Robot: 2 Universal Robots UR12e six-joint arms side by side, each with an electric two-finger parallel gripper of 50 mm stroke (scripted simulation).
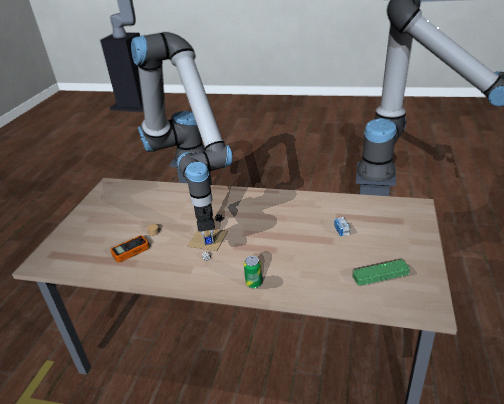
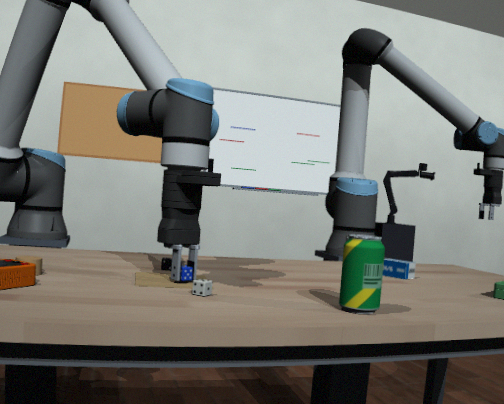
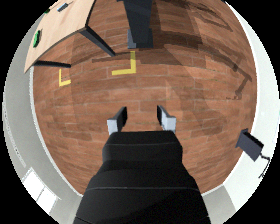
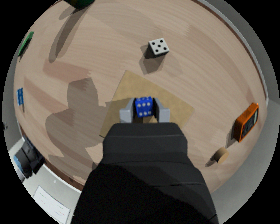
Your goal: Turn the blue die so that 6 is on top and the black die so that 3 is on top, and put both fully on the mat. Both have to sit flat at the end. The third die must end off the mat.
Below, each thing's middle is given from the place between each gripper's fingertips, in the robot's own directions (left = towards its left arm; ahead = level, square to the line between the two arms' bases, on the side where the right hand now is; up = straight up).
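The tan mat (image 2: pixel 147 279) is 20 mm to the right of my right hand (image 2: pixel 183 279), 30 mm below it and 30 mm behind it.
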